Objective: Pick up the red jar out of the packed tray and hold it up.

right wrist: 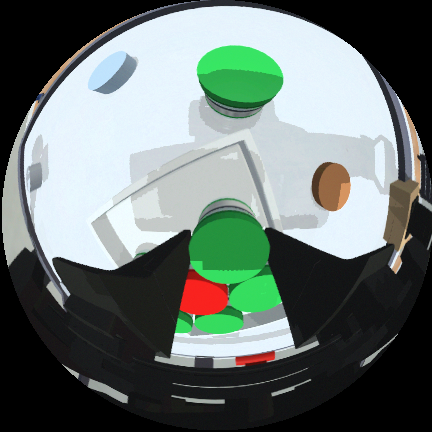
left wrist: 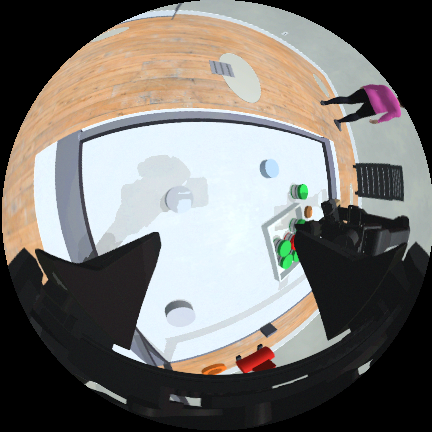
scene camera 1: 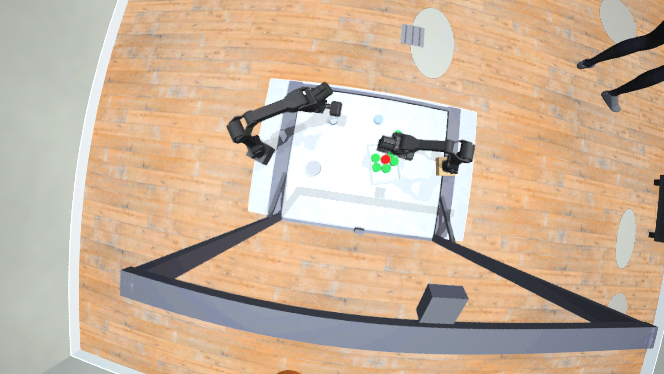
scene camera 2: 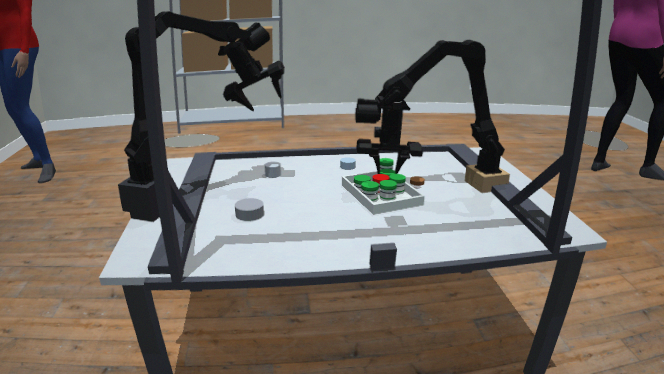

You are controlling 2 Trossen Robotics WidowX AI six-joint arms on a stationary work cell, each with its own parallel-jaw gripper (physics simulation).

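Seen in the pictures: left gripper, fingertip midpoint: [left wrist: 229, 238] [scene camera 1: 330, 110] [scene camera 2: 267, 104]; right gripper, fingertip midpoint: [right wrist: 227, 235] [left wrist: 298, 224] [scene camera 1: 391, 152] [scene camera 2: 387, 175]; left arm's base at its link origin: [scene camera 1: 258, 150] [scene camera 2: 142, 179]; right arm's base at its link origin: [right wrist: 412, 216] [scene camera 1: 447, 166] [scene camera 2: 488, 169].
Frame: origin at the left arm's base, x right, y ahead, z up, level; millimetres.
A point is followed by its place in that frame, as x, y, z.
The red jar [scene camera 1: 385, 159] @(-275, 590, -48) [scene camera 2: 380, 177] @(-274, 591, -47) [left wrist: 293, 243] [right wrist: 204, 297] @(-281, 598, -47) stands in the pale tray [scene camera 2: 400, 203] @(-180, 658, -78) [left wrist: 270, 252] @(-236, 522, -82) [right wrist: 107, 240] @(-285, 495, -77) with several green-lidded jars around it. My right gripper [scene camera 2: 388, 172] @(-329, 604, -62) [right wrist: 227, 235] @(-329, 604, -62) is low over the tray's back part, its fingers closed against both sides of a green jar [right wrist: 229, 250] @(-327, 604, -47) beside the red one. That jar's base is partly hidden under its lid, so its height above the tray floor is unclear. My left gripper [scene camera 2: 267, 103] @(-316, 246, 135) [left wrist: 229, 238] @(-316, 246, 135) is open and empty, high above the table's left side.
Another green jar [scene camera 1: 398, 132] [scene camera 2: 386, 162] @(-411, 592, -51) [left wrist: 301, 191] @(-424, 576, -51) [right wrist: 240, 75] @(-422, 590, -51) stands behind the tray. A blue disc [scene camera 2: 347, 163] @(-435, 465, -75) [right wrist: 107, 72] @(-451, 471, -72) lies farther left, a brown disc [scene camera 2: 417, 181] @(-361, 693, -84) [right wrist: 330, 186] @(-378, 685, -84) right of the tray. Two grey cylinders [scene camera 2: 249, 209] @(-31, 297, -66) [scene camera 2: 272, 170] @(-313, 257, -71) are at the left.
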